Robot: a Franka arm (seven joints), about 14 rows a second.
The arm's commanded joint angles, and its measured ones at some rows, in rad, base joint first. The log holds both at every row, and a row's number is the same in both.
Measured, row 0:
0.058 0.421 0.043 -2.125 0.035 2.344 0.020
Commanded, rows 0 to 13:
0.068 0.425 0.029 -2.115 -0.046 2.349 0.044
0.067 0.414 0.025 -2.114 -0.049 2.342 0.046
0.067 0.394 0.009 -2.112 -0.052 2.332 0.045
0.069 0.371 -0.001 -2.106 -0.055 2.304 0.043
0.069 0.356 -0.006 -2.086 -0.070 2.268 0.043
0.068 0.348 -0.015 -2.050 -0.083 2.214 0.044
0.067 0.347 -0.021 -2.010 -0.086 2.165 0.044
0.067 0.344 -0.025 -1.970 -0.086 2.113 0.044
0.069 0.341 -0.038 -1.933 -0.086 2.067 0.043
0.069 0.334 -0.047 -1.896 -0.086 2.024 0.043
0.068 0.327 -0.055 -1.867 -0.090 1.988 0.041
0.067 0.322 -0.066 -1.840 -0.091 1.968 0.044
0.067 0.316 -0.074 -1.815 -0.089 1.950 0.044
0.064 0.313 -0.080 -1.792 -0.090 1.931 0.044
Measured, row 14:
0.057 0.325 -0.062 -1.840 -0.062 1.986 0.021
